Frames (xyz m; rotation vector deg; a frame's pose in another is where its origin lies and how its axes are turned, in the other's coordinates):
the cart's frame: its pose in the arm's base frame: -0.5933 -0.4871 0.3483 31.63 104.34 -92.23
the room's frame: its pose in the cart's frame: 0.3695 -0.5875 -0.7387 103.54 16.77 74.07
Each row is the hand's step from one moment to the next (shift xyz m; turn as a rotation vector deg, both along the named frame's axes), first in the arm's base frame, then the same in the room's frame.
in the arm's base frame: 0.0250 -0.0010 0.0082 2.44 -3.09 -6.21
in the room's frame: 0.0002 0.0040 -0.0260 7.21 -1.29 -0.66
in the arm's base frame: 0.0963 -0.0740 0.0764 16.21 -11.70 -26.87
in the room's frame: 0.0065 0.0982 -0.1044 31.56 -7.32 -8.48
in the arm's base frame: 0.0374 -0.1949 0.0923 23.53 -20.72 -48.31
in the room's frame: 0.0505 0.2091 -0.0404 55.23 -13.04 -9.84
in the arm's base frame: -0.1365 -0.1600 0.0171 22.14 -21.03 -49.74
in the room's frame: 0.0473 0.1484 0.1424 56.19 -13.53 -8.14
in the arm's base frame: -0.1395 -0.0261 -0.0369 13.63 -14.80 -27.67
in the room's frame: 0.0107 0.0087 0.1460 33.37 -5.11 -5.53
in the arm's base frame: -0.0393 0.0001 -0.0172 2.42 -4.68 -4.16
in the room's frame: 0.0040 -0.0076 0.0420 6.53 1.19 -0.97
